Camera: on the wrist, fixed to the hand. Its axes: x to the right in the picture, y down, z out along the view.
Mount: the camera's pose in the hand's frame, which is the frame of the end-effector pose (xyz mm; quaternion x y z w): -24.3 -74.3 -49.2 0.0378 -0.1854 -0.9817 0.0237
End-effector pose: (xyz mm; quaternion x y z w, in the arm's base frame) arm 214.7 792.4 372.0 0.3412 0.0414 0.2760 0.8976
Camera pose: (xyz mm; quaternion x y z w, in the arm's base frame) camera 216.0 763.0 284.4 0.0525 0.1799 -0.9394 0.2870
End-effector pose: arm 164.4 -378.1 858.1 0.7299 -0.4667 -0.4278 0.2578
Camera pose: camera 236.4 -325.3 834.5 -0.4059 -0.6415 0.3809 0.5279
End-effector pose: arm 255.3 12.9 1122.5 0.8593 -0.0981 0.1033 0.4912
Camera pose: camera 248.1 94.1 1079.0 0.1544 0.7541 -0.6353 0.0624
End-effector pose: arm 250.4 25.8 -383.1 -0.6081 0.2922 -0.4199 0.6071
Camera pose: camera 184.8 29.4 -318.2 0.3561 0.7184 0.5042 0.3206
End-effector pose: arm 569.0 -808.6 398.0 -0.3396 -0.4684 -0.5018 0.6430
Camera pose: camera 508.9 -865.0 356.3 -0.3830 0.4826 0.5624 0.5514
